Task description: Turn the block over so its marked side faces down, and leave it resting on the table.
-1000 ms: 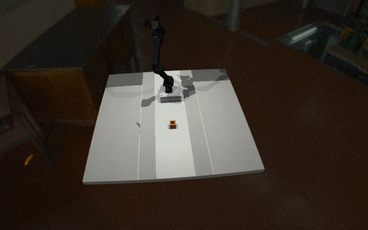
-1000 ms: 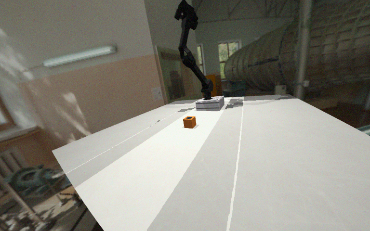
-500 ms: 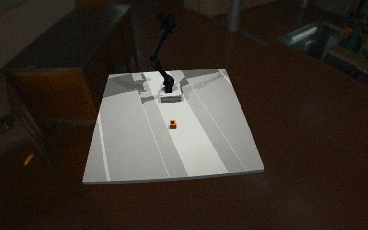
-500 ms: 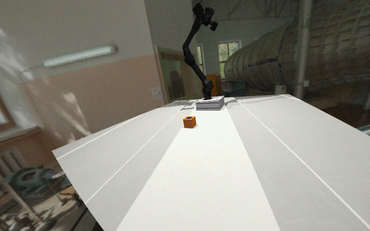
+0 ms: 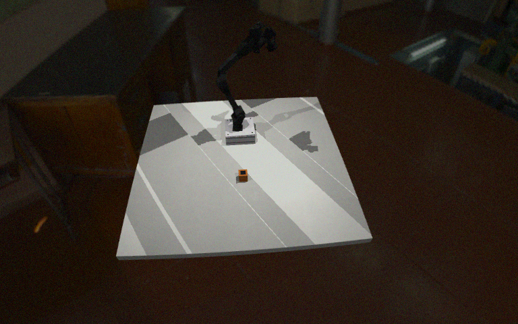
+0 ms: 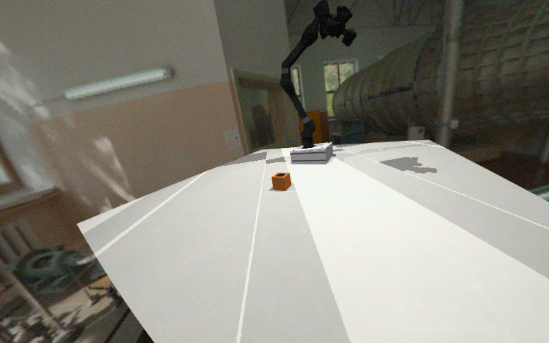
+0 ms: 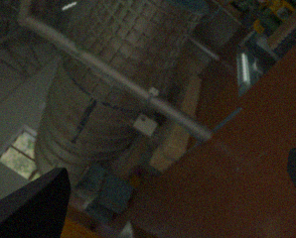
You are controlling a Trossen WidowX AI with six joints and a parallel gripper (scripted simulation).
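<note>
Now: the orange block 61 cm below my gripper tip, 60 cm ahead of it and 16 cm to the right of it.
</note>
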